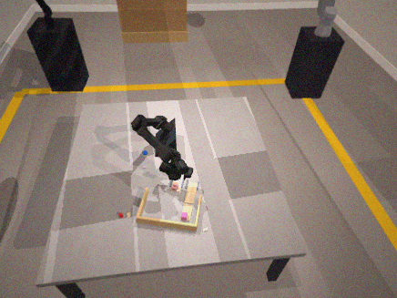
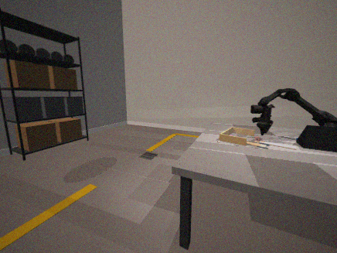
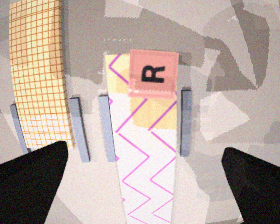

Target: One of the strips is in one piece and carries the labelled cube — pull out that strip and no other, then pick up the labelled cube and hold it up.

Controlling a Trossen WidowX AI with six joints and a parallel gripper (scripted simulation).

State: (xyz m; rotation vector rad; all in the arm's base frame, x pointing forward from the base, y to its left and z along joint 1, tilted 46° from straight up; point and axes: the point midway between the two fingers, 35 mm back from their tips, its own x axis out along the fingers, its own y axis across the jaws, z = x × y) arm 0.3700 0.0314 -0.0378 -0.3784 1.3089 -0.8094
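My gripper tip is 4 cm short of the pink cube, 4 cm above it and 1 cm to the left of it. Also, from my gripper tip: red piece 30 cm to the right, 20 cm ahead, 5 cm below; then blue piece 26 cm behind, 21 cm to the right, 6 cm below.
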